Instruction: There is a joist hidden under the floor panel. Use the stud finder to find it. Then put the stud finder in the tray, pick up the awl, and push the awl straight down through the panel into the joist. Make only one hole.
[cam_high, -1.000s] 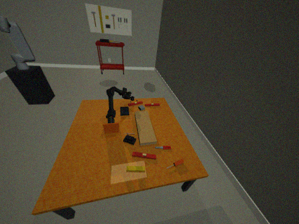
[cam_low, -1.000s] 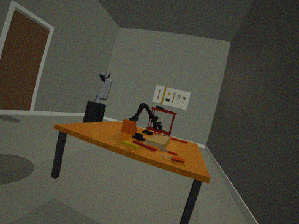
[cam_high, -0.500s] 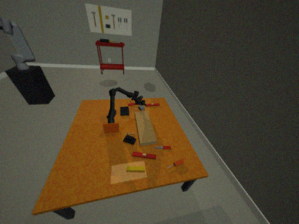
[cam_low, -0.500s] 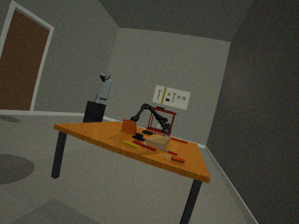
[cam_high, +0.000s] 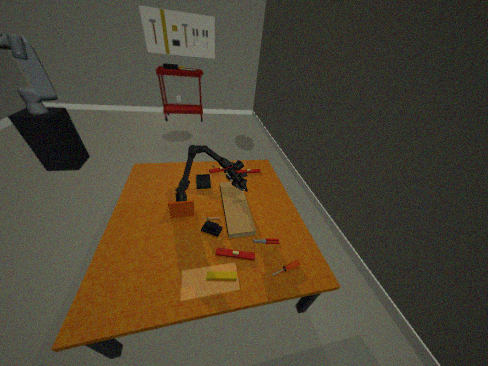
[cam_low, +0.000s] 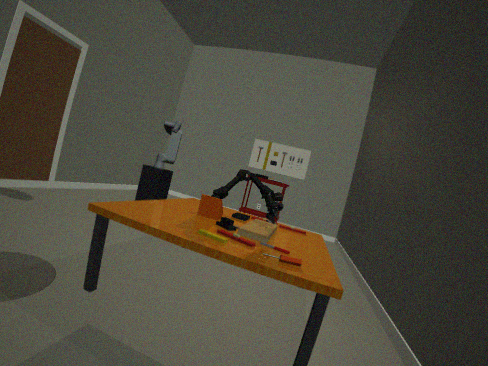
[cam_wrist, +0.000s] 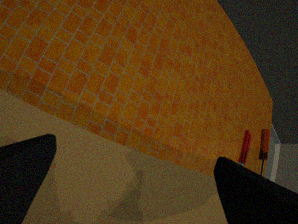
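Now: the stud finder 27 cm to the right of my gripper tip, 26 cm behind it and 5 cm below it. From my gripper tip the other things lie so: small grey block (29 cm to the left, 7 cm below, 6 cm behind); yellow bar (57 cm to the right, 24 cm behind, 8 cm below); awl (28 cm behind, 17 cm to the right, 8 cm below).
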